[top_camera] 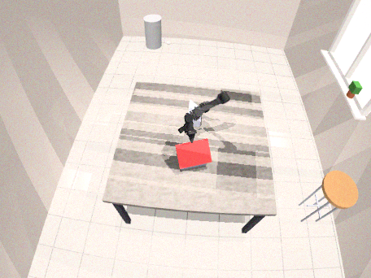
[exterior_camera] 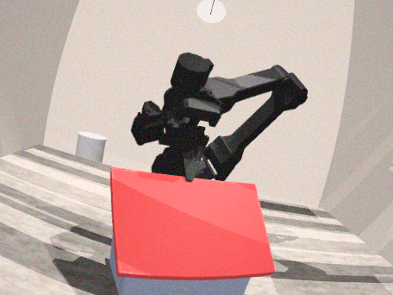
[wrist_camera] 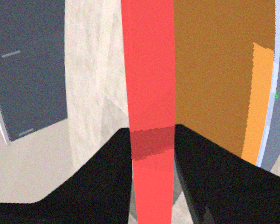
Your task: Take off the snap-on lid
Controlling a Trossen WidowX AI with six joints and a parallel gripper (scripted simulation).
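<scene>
The lid lies 60 mm ahead of my gripper tip, 50 mm below it and 20 mm to the left of it. Also, from my gripper tip: storage box 140 mm below, 40 mm ahead, 10 mm to the left.
</scene>
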